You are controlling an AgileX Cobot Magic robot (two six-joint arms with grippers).
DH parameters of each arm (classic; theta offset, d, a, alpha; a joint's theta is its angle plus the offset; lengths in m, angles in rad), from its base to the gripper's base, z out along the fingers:
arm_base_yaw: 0 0.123 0 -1.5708
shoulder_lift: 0.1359 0 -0.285 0
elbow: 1.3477 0 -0.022 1.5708
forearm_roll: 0 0.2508 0 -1.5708
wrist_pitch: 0 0 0.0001 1.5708
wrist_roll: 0 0.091 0 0
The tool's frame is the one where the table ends.
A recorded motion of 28 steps. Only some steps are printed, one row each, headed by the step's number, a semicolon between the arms.
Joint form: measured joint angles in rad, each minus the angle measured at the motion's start. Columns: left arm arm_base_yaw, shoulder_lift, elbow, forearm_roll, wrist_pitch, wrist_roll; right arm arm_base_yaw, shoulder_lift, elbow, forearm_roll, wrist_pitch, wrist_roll.
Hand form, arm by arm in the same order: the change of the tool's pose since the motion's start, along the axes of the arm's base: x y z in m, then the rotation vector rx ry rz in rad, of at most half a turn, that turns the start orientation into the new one. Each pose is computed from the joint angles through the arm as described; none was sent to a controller.
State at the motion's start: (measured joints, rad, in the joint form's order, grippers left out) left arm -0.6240 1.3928 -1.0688 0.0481 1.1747 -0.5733; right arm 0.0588 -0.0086 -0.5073 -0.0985 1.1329 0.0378
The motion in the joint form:
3: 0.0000 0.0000 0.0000 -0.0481 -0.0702 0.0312; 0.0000 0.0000 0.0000 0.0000 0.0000 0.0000
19: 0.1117 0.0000 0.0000 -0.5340 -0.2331 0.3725; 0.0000 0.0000 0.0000 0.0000 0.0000 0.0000
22: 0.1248 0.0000 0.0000 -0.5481 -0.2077 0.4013; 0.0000 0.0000 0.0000 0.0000 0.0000 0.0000
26: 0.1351 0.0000 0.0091 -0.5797 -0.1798 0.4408; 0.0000 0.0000 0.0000 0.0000 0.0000 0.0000
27: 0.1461 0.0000 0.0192 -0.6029 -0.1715 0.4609; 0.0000 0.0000 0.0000 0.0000 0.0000 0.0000
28: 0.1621 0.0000 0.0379 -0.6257 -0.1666 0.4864; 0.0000 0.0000 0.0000 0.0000 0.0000 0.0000
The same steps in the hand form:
3: 0.0027 -0.0069 0.0011 -0.0740 -0.0324 -0.0210; 0.0000 0.0000 0.0000 0.0000 0.0000 0.0000
19: 0.0154 -0.0206 0.0139 -0.4938 -0.0363 -0.0710; 0.0000 0.0000 0.0000 0.0000 0.0000 0.0000
22: 0.0150 -0.0180 0.0137 -0.4937 -0.0193 -0.0868; 0.0000 0.0000 0.0000 0.0000 0.0000 0.0000
26: 0.0126 -0.0167 0.0116 -0.5040 0.0111 -0.1087; 0.0000 0.0000 0.0000 0.0000 0.0000 0.0000
27: 0.0121 -0.0151 0.0095 -0.5156 0.0265 -0.1090; 0.0000 0.0000 0.0000 0.0000 0.0000 0.0000
28: 0.0117 -0.0120 0.0051 -0.5241 0.0426 -0.1065; 0.0000 0.0000 0.0000 0.0000 0.0000 0.0000

